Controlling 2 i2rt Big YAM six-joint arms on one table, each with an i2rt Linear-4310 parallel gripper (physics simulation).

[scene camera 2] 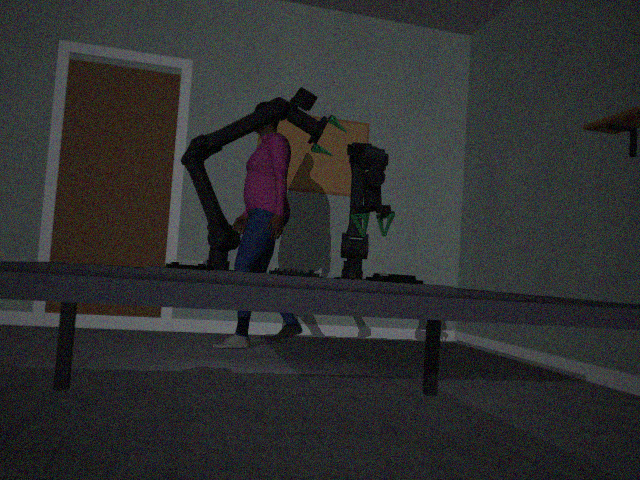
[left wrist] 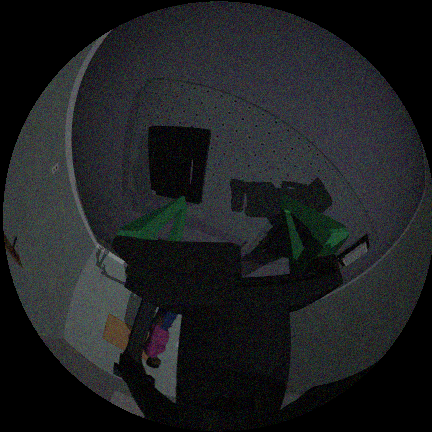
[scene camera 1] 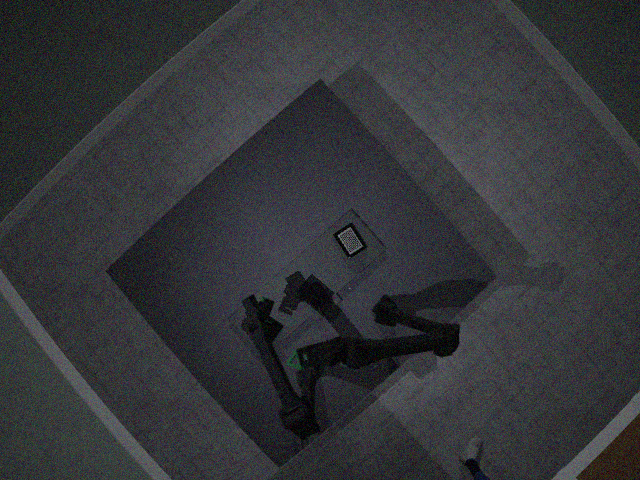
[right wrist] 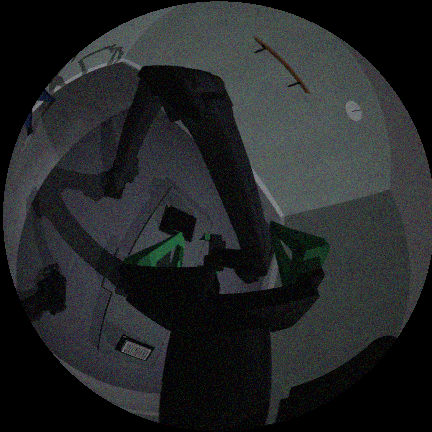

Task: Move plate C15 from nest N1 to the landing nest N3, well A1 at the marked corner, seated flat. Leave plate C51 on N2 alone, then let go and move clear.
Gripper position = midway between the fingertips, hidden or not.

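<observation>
Left gripper (scene camera 2: pixel 373 236) open, holding nothing; my left gripper also visible in the left wrist view (left wrist: pixel 233 199). My right gripper (scene camera 2: pixel 339 144), likewise open and holding nothing, also appears in the right wrist view (right wrist: pixel 224 231). A perforated board (scene camera 1: pixel 324 258) is visible in scene camera 1; the left wrist view shows the board (left wrist: pixel 253 158), as does the right wrist view (right wrist: pixel 121 317).
</observation>
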